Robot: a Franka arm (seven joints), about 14 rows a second.
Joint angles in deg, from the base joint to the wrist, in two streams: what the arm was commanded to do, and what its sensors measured. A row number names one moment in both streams.
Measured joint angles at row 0: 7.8 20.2 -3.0 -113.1 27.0 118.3 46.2
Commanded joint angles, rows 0 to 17: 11.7 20.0 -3.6 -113.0 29.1 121.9 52.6; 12.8 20.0 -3.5 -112.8 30.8 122.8 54.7; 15.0 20.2 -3.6 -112.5 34.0 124.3 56.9; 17.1 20.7 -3.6 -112.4 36.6 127.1 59.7; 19.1 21.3 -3.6 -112.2 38.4 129.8 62.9; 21.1 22.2 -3.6 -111.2 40.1 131.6 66.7; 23.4 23.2 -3.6 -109.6 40.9 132.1 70.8; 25.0 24.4 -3.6 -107.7 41.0 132.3 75.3; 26.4 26.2 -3.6 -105.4 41.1 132.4 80.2; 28.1 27.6 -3.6 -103.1 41.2 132.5 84.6; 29.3 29.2 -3.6 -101.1 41.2 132.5 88.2; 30.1 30.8 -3.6 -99.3 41.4 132.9 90.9; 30.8 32.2 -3.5 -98.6 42.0 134.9 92.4; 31.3 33.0 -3.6 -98.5 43.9 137.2 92.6; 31.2 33.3 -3.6 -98.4 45.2 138.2 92.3; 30.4 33.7 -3.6 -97.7 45.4 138.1 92.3; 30.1 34.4 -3.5 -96.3 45.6 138.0 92.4; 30.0 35.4 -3.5 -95.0 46.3 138.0 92.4
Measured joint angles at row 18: 30.7 33.5 -3.5 -98.7 44.3 138.7 91.6
